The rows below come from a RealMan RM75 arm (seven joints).
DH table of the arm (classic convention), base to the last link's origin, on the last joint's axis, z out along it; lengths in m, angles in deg. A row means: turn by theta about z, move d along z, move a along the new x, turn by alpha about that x. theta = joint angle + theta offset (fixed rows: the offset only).
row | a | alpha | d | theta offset
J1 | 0 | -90 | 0.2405 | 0
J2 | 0 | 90 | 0 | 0
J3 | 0 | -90 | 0.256 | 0
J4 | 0 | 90 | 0 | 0
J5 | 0 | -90 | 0.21 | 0
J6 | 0 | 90 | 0 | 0
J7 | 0 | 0 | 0.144 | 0
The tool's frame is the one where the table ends.
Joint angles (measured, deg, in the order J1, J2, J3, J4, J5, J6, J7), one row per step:
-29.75, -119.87, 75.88, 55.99, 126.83, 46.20, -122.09
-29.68, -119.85, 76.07, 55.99, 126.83, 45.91, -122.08
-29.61, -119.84, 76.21, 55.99, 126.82, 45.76, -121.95
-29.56, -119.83, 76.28, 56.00, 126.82, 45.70, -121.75
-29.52, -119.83, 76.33, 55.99, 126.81, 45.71, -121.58
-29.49, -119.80, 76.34, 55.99, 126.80, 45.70, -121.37
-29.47, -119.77, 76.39, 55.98, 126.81, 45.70, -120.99
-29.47, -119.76, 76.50, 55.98, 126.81, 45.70, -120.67
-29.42, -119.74, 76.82, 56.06, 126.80, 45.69, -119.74
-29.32, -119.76, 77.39, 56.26, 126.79, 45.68, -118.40
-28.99, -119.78, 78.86, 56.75, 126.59, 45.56, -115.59
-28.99, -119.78, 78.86, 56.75, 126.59, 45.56, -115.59
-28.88, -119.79, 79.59, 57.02, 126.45, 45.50, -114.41
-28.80, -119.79, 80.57, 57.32, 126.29, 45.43, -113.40
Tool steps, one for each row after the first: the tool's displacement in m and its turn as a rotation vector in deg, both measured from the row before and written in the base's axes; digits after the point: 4 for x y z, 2 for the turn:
-0.0003, 0.0001, -0.0001, 0.15, 0.13, -0.06
-0.0003, -0.0002, -0.0002, 0.03, 0.15, -0.11
-0.0002, -0.0001, -0.0001, -0.01, 0.17, -0.16
-0.0002, -0.0003, -0.0002, -0.07, 0.11, -0.11
-0.0003, 0.0000, 0.0002, -0.01, 0.15, -0.14
-0.0002, -0.0001, 0.0000, -0.08, 0.29, -0.30
0.0001, -0.0001, -0.0003, -0.12, 0.25, -0.31
0.0004, -0.0004, -0.0008, -0.30, 0.70, -0.91
0.0012, -0.0009, -0.0016, -0.50, 1.01, -1.41
0.0025, -0.0024, -0.0040, -1.09, 2.06, -3.03
0.0000, 0.0000, 0.0000, 0.00, 0.00, 0.00
0.0018, -0.0010, -0.0019, -0.49, 0.84, -1.41
0.0025, -0.0012, -0.0027, -0.63, 0.82, -1.46

